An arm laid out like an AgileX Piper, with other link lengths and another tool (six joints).
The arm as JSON. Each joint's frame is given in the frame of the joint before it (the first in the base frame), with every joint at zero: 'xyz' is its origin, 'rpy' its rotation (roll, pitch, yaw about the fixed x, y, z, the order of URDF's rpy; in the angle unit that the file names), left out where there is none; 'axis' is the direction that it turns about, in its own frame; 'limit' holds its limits. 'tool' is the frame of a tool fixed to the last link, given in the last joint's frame.
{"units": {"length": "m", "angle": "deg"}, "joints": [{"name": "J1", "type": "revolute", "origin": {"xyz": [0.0, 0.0, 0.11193]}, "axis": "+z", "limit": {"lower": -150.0, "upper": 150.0}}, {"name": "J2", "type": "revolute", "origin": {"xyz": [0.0, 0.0, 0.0], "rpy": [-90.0, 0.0, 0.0]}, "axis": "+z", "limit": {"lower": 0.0, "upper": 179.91}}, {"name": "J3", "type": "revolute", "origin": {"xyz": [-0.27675, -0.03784, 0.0]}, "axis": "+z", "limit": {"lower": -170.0, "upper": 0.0}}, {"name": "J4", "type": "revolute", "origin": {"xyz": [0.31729, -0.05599, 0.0], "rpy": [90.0, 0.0, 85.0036]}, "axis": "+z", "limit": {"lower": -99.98, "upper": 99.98}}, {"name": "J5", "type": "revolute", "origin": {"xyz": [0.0, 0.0, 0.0], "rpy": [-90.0, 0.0, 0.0]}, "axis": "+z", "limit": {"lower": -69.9, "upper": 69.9}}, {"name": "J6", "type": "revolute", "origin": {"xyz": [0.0, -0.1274, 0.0], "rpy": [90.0, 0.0, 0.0]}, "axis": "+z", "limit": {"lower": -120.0, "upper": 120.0}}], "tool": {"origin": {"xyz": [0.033, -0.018, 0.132], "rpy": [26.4, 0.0, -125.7]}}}
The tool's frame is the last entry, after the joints.
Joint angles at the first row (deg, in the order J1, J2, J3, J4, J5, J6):
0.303 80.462 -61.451 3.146 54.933 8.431
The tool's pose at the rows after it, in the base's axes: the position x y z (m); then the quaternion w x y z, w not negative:
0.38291 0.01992 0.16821 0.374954 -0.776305 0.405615 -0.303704
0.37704 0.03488 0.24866 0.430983 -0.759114 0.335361 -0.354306
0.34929 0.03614 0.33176 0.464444 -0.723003 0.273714 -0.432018
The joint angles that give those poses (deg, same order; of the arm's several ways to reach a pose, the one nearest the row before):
0.304 73.154 -66.662 8.513 57.407 1.184
0.304 65.651 -70.806 12.798 59.237 -4.566
0.304 55.696 -73.200 13.391 59.393 -6.526

